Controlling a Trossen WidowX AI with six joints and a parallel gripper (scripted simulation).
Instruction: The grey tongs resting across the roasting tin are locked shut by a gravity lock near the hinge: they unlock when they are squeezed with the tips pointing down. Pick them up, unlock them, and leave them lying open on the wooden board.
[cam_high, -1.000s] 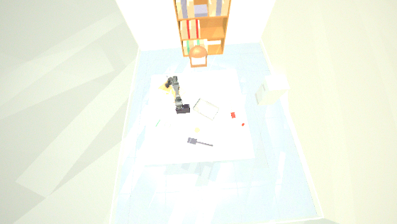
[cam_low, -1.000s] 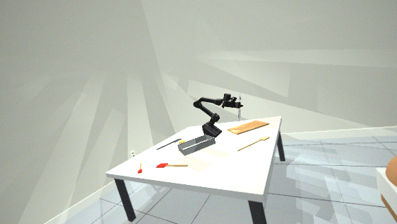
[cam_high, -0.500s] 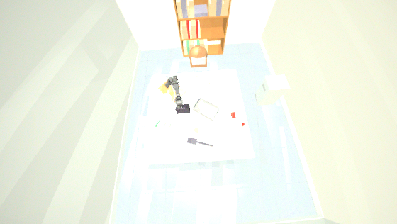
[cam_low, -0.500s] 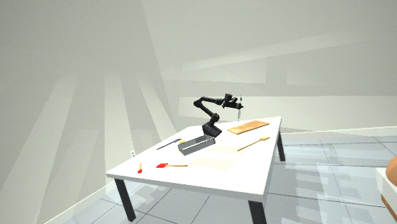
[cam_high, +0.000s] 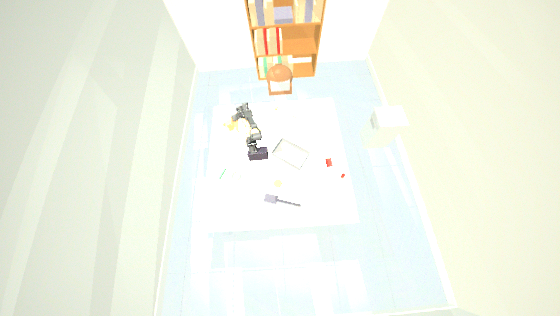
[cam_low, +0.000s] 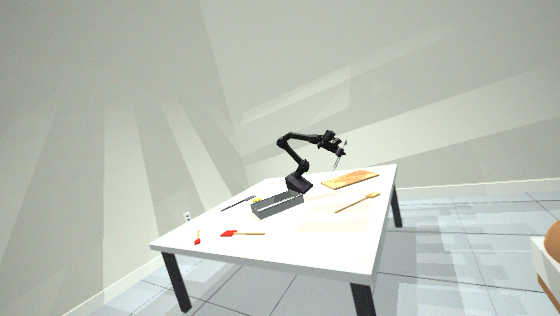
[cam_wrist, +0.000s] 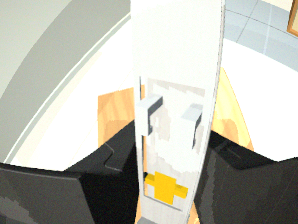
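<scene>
Right now my gripper tip is 2 cm to the left of the yellow lock piece, 2 cm below it and 2 cm short of it. The rest, counted from my gripper tip: dark thin tool: 77 cm to the right, 39 cm ahead, 20 cm below; then wooden board: 19 cm below, 1 cm to the right; then grey roasting tin: 49 cm ahead, 33 cm to the right, 17 cm below.
</scene>
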